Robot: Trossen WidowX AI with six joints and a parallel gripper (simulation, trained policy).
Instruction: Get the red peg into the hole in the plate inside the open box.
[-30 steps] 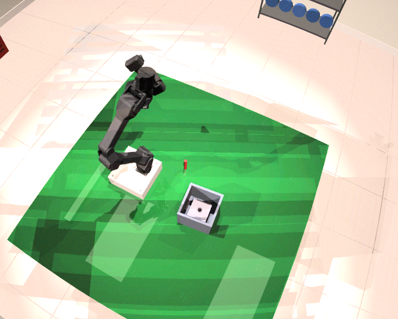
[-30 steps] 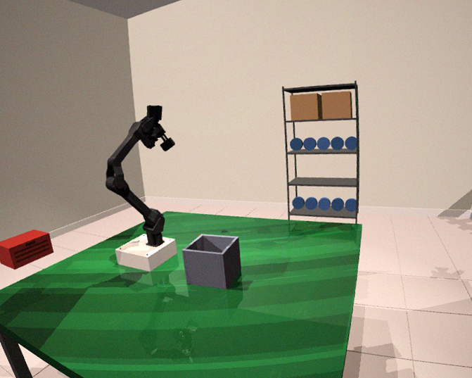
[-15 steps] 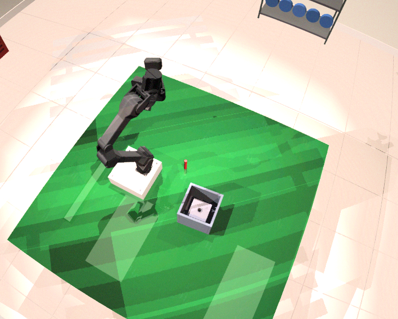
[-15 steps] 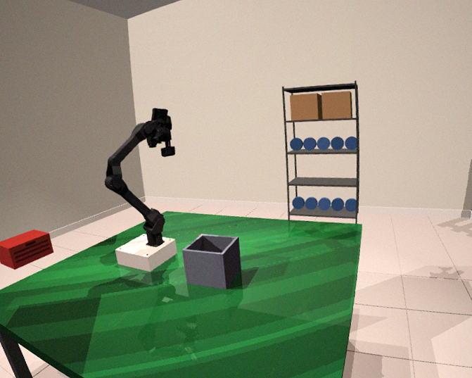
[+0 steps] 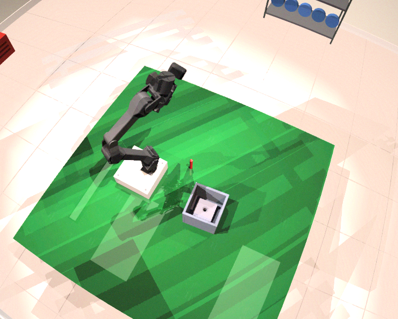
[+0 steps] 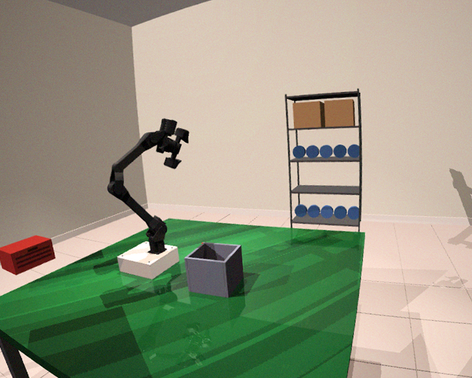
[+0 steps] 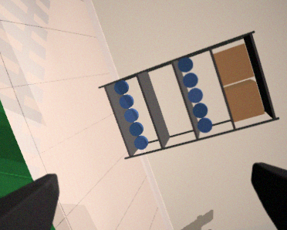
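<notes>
My gripper tip is 450 mm above the red peg, 140 mm short of it and 120 mm to the left of it. The rest, counted from my gripper tip: plate 440 mm below, 320 mm ahead, 310 mm to the right.
</notes>
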